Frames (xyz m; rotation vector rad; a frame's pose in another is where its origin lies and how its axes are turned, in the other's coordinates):
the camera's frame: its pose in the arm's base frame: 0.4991 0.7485 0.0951 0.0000 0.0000 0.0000
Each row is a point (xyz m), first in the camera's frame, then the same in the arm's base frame.
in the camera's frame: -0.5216 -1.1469 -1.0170
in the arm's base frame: -0.0225 -0.3984 -0.9219
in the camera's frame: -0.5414 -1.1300 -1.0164
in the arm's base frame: -0.0423 -0.3815 -0.9213
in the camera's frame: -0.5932 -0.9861 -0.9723
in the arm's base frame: -0.0941 -0.2376 -0.8772
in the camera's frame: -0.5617 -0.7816 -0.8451
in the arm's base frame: -0.0626 -0.0331 -0.7500
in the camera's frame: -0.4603 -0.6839 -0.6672
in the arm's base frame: 0.0388 0.0646 -0.5721
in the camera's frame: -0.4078 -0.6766 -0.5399
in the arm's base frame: 0.0913 0.0719 -0.4448
